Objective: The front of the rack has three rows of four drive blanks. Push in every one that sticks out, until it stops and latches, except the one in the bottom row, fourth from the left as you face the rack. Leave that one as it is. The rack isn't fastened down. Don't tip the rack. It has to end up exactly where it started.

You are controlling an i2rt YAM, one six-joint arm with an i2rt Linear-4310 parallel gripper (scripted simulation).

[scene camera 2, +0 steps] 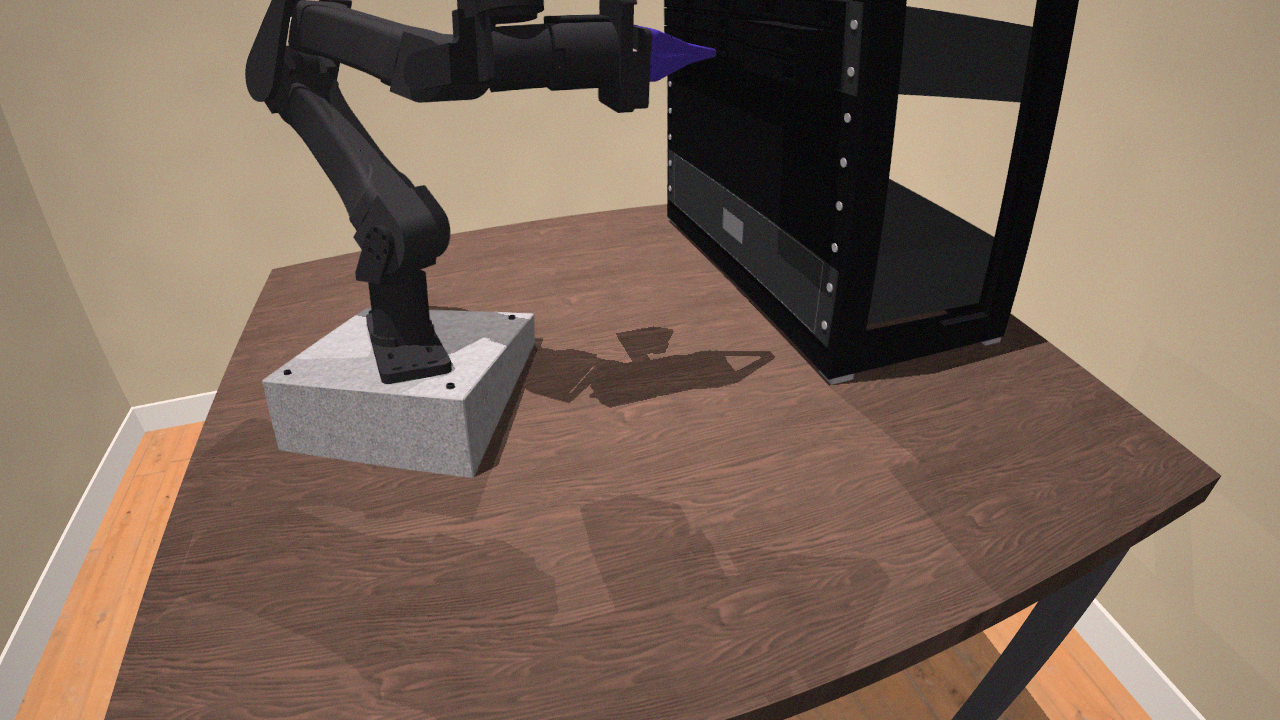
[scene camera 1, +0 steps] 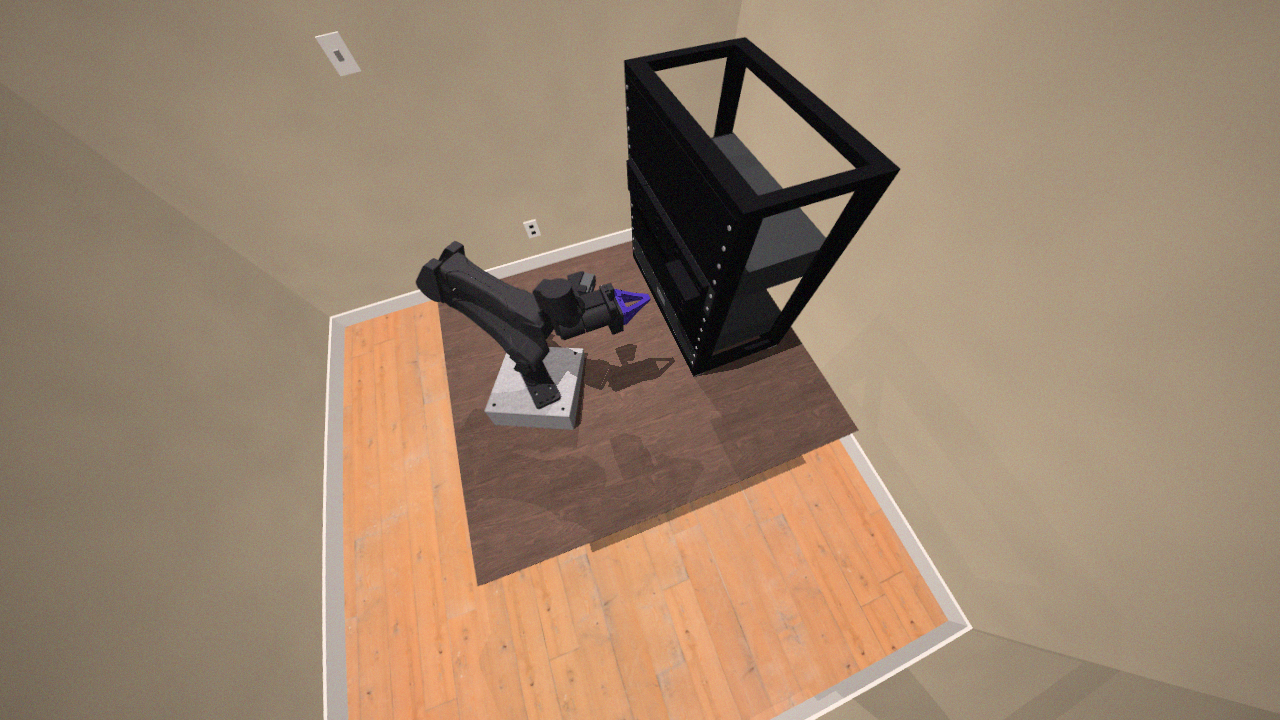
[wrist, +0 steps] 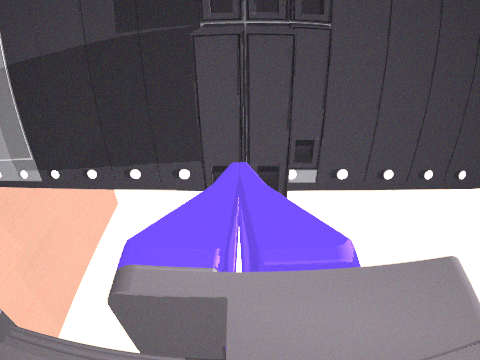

Labels:
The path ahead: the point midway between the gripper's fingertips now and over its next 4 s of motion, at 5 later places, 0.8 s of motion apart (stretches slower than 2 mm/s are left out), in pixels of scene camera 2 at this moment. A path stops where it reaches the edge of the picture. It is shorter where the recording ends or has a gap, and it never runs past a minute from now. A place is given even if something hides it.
The gripper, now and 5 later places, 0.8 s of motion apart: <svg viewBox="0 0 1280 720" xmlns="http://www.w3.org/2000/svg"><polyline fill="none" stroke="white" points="713,52 759,50 763,36 771,39 785,40 791,40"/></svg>

